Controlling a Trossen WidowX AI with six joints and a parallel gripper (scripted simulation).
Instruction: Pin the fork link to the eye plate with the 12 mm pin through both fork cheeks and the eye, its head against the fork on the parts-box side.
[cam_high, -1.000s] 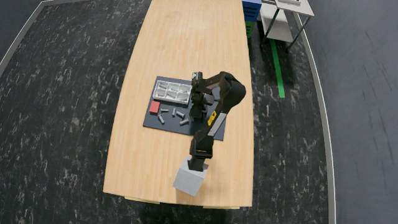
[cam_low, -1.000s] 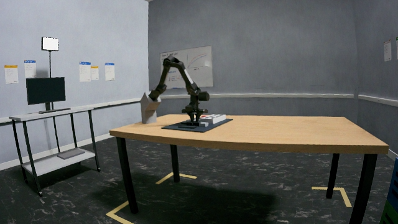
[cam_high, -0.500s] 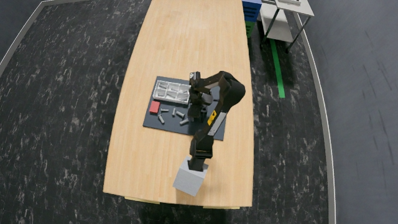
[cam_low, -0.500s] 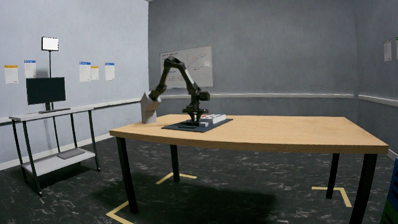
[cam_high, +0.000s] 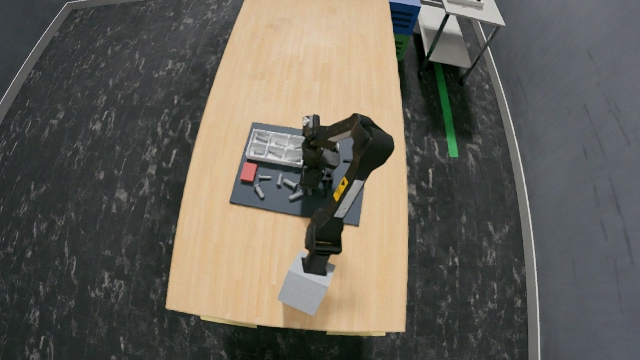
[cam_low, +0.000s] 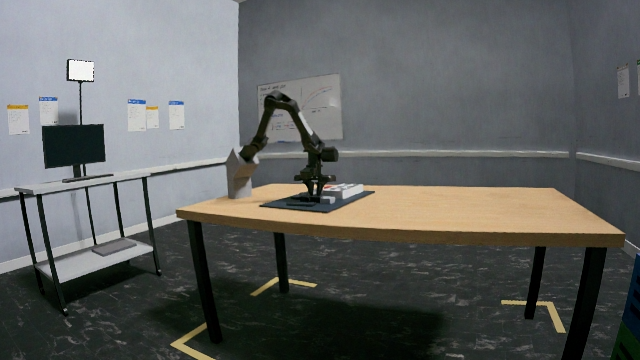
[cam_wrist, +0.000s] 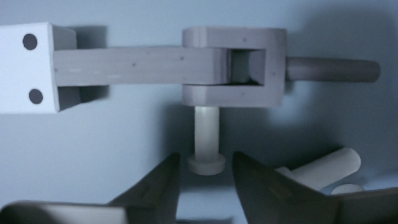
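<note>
Now: hand 50 mm to the left of the eye plate and 30 mm above it. The rest, counted from my hand: long dark bar (130 mm to the right, 40 mm below, 10 mm behind); then pin (60 mm behind, 30 mm to the left, 30 mm below); then dark mat (50 mm below, 40 mm to the left, 20 mm ahead).
</note>
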